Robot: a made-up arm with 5 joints. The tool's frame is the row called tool.
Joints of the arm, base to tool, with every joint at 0 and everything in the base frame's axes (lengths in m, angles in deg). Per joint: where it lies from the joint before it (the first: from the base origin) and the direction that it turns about. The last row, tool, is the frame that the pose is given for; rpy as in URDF.
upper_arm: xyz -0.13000 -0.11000 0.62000 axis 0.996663 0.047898 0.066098
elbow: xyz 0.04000 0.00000 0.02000 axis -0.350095 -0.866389 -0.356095
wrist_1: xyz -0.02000 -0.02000 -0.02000 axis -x
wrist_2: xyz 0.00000 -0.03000 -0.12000 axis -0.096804 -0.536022 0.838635
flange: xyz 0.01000 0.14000 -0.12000 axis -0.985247 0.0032 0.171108
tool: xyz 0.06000 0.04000 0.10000 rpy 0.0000 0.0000 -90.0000
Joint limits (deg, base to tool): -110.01..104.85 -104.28..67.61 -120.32..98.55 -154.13..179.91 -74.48..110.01
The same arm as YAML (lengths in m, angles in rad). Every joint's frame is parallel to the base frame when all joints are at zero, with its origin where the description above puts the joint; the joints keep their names.
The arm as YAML. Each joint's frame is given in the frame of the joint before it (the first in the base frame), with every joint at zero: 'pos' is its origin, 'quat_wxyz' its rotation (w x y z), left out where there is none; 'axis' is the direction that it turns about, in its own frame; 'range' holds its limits. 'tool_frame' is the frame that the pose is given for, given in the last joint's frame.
length_unit: m
angle_unit: rad
joints:
  - joint: upper_arm
    pos: [-0.13, -0.11, 0.62]
    axis: [0.996663, 0.047898, 0.066098]
    range: [-1.92, 1.83]
  - joint: elbow
    pos: [0.04, 0.0, 0.02]
    axis: [-0.350095, -0.866389, -0.356095]
    range: [-1.82, 1.18]
  - joint: wrist_1
    pos: [-0.02, -0.02, -0.02]
    axis: [-1.0, 0.0, 0.0]
    range: [-2.1, 1.72]
  - joint: wrist_2
    pos: [0.0, -0.03, -0.12]
    axis: [-0.096804, -0.536022, 0.838635]
    range: [-2.6901, 3.14]
  - joint: flange
    pos: [0.01, 0.14, -0.12]
    axis: [-0.985247, 0.0032, 0.171108]
    range: [-1.2999, 1.92]
tool_frame:
  pos: [0.06, 0.04, 0.1]
  quat_wxyz: [0.707107, 0.0, 0.0, -0.707107]

